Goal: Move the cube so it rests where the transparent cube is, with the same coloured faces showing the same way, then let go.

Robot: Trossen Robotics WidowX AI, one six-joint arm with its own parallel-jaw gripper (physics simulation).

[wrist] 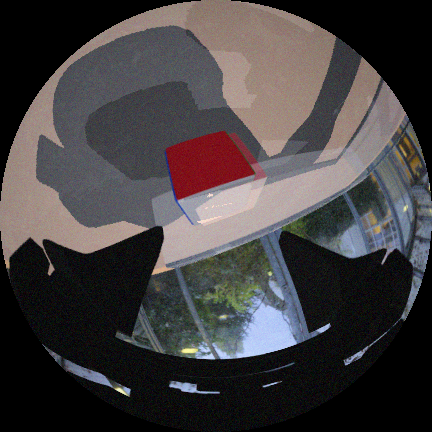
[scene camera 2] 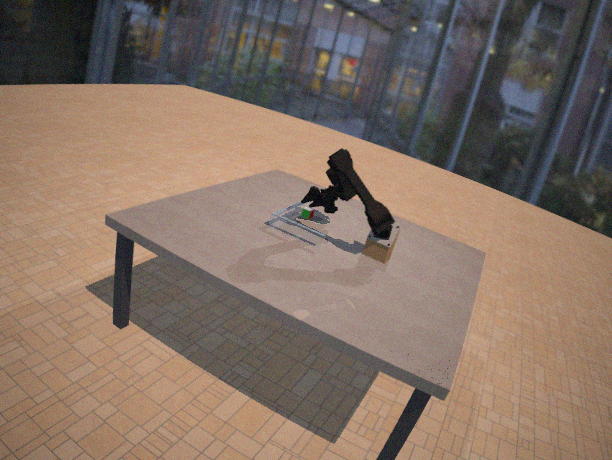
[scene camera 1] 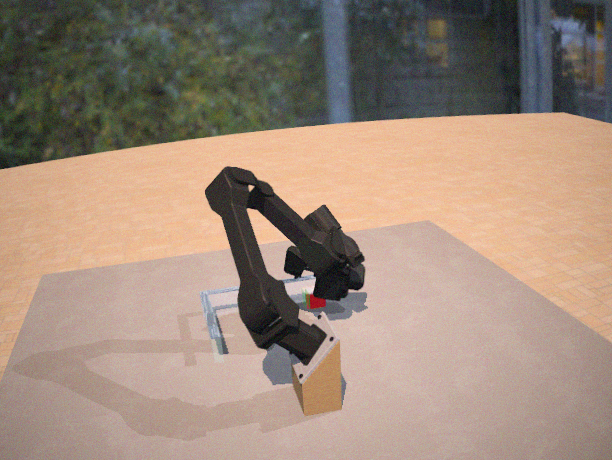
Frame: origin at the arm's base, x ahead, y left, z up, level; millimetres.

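Seen in the pictures: gripper, fingertip midpoint: (wrist: 223, 235) (scene camera 2: 305, 204) (scene camera 1: 312, 281); arm's base at its link origin: (scene camera 2: 382, 231) (scene camera 1: 310, 344).
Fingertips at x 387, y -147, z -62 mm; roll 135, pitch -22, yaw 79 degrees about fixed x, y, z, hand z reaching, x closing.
Observation:
Offsets run from my fingertips to a thing's top centre. Level surfaces: height alone.
The cube @[dy +4, dx -24, dz -12 mm] (scene camera 1: 317, 301) (scene camera 2: 306, 214) (wrist: 210, 165) sits low at the table. A red face, a white face and a thin blue edge show in the wrist view; scene camera 2 shows green, red and white faces. The transparent cube @[dy +10, dx -18, dz -12 mm] (wrist: 248, 156) overlaps most of it, with a pink strip showing along the cube's right side in the wrist view, so the two are slightly offset. My gripper (scene camera 1: 311, 282) (scene camera 2: 317, 203) (wrist: 223, 235) is open and empty. Its fingers stand apart from the cube, above it. The cube's underside is hidden.
A pale see-through frame @[dy +121, dx -88, dz +8 mm] (scene camera 1: 211, 320) (scene camera 2: 300, 225) stands beside the cube, its bars raised above the grey table top @[dz -51 mm] (scene camera 1: 450, 350) (scene camera 2: 200, 210). The arm's wooden base block (scene camera 1: 322, 382) (scene camera 2: 378, 251) stands on the table. Arm shadows fall across the table.

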